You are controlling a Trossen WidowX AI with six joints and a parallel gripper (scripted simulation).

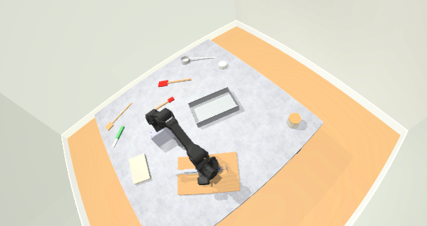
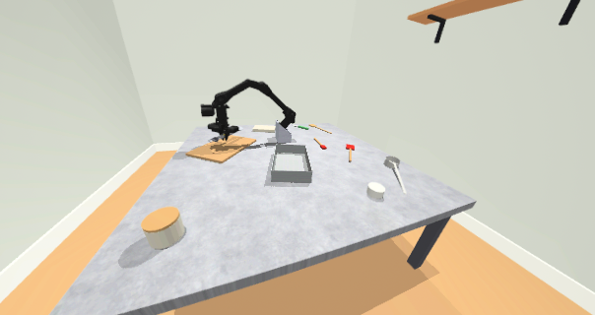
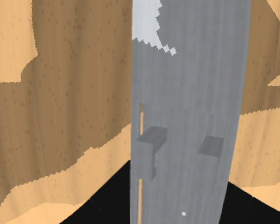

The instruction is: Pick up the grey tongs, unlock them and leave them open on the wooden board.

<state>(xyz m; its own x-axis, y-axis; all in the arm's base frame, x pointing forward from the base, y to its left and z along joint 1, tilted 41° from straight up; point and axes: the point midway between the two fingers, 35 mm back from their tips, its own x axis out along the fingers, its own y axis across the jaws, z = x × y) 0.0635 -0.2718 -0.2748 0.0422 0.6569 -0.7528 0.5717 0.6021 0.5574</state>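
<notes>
My gripper tip is now 40 mm below the yellow lock slider. Also, from my gripper tip: grey roasting tin: 310 mm ahead, 340 mm to the left, 20 mm below; then wooden board: 40 mm below; then cream block: 340 mm behind, 300 mm to the left, 30 mm below.
</notes>
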